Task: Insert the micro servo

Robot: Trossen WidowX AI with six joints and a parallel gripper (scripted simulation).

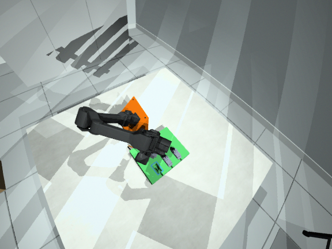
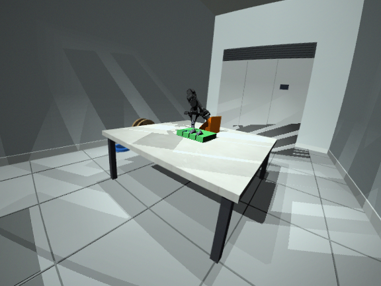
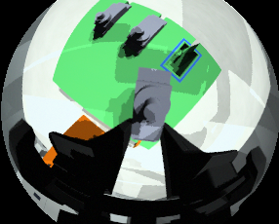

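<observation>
The green robot deck is 100 mm below my gripper tip, 70 mm to the left of it and 20 mm behind it.
</observation>
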